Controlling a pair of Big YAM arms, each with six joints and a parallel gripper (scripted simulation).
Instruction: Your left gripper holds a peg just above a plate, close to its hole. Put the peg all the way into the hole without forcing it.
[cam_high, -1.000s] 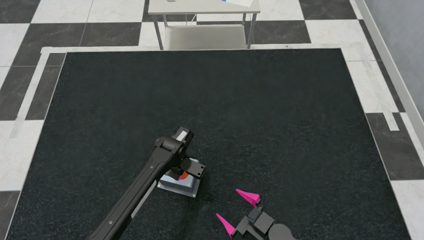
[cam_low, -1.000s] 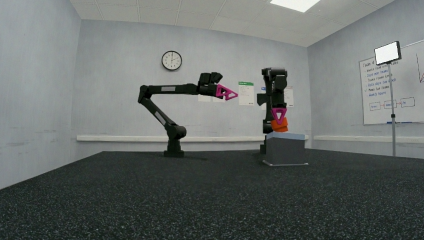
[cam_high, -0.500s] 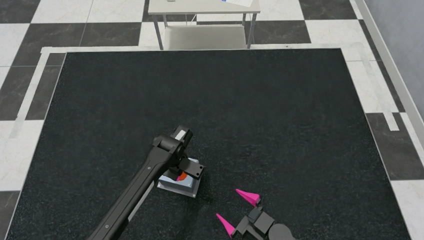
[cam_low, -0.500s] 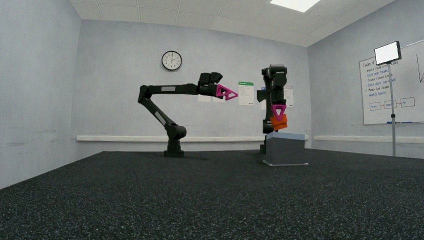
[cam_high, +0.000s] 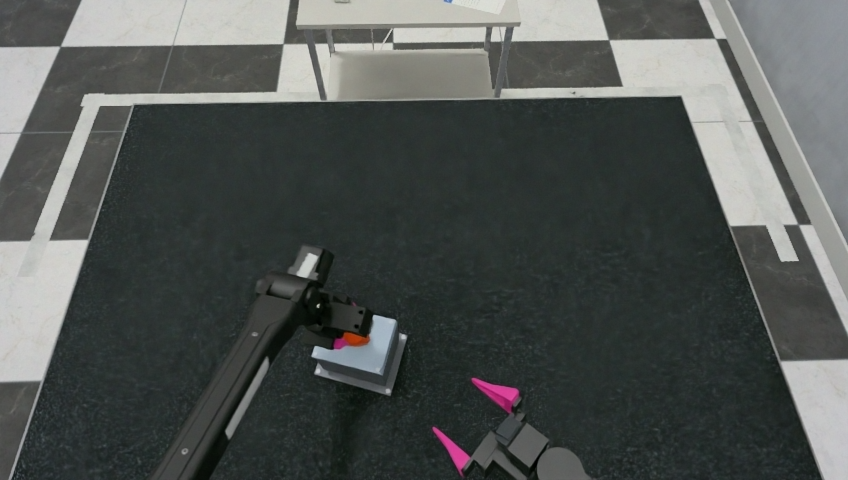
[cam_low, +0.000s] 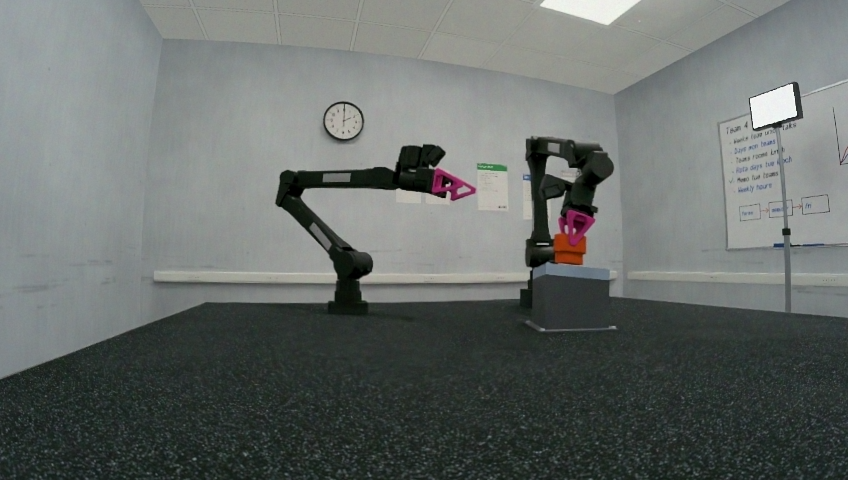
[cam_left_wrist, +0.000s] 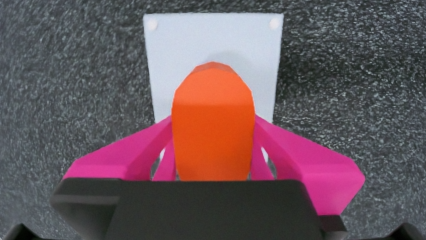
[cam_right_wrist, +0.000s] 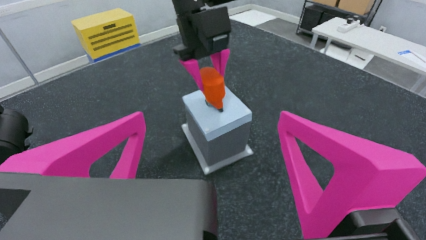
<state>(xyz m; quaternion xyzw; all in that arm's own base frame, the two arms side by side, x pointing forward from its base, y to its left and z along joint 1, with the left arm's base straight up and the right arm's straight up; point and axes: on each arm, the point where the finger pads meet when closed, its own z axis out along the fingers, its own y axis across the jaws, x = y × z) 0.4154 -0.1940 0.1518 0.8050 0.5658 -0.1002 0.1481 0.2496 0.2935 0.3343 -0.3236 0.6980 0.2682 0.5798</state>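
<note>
Right now the light blue plate is 1 cm ahead of my left hand, 1 cm to the right of it and 8 cm below it. The rest, counted from my left hand: grey block (1 cm ahead, 1 cm to the right, 12 cm below); orange peg (2 cm below).
</note>
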